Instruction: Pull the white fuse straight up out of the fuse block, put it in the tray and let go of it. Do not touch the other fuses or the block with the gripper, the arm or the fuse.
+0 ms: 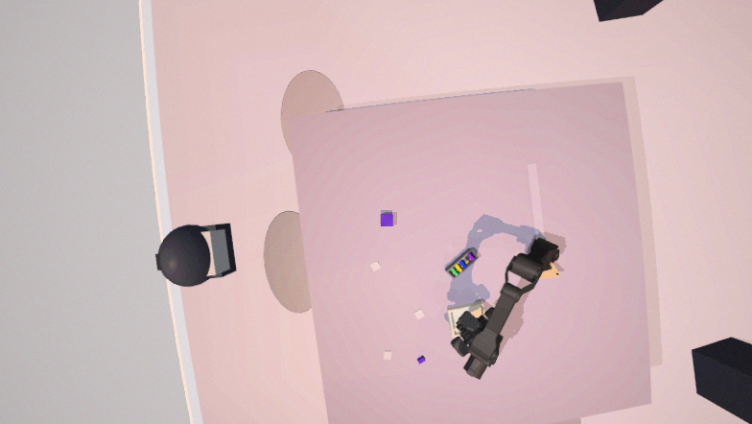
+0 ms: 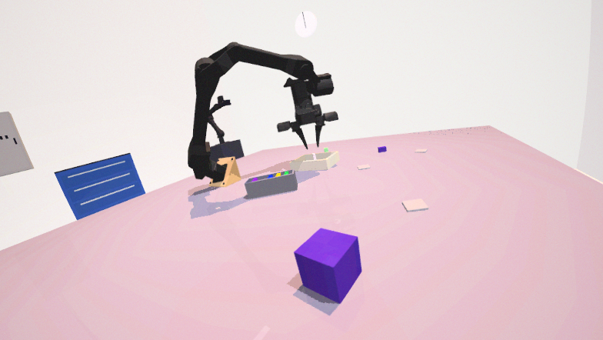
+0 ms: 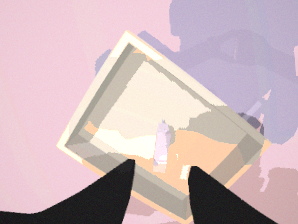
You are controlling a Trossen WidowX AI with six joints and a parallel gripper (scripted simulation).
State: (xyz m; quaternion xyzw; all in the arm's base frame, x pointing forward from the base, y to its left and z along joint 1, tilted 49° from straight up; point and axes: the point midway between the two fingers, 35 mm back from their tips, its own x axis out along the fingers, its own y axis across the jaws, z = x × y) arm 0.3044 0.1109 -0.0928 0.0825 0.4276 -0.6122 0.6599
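Right now my gripper tip is 3 cm above the white fuse. The rest, counted from my gripper tip: yellow fuse 20 cm to the right, 3 cm below; then cream tray 6 cm below; then green fuse 19 cm to the right, 3 cm below, 1 cm ahead.
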